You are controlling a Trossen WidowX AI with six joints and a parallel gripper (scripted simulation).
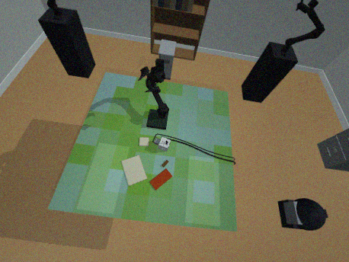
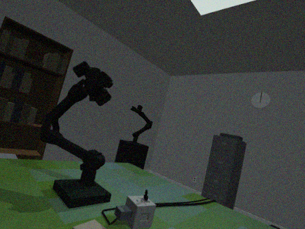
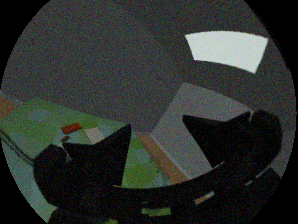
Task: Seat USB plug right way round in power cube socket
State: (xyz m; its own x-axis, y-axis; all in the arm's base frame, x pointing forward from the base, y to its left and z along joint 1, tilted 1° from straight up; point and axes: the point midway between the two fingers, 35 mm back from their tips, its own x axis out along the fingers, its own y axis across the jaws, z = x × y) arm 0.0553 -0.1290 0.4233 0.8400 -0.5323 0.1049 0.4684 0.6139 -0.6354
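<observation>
Now: gripper tip 20 cm short of the USB plug, 22 cm to the right of it and 37 cm above it. Also, from my gripper tip: brown piece (34 cm ahead, 23 cm to the left, 46 cm below); then red book (47 cm ahead, 22 cm to the left, 46 cm below); then white book (43 cm ahead, 46 cm below).
</observation>
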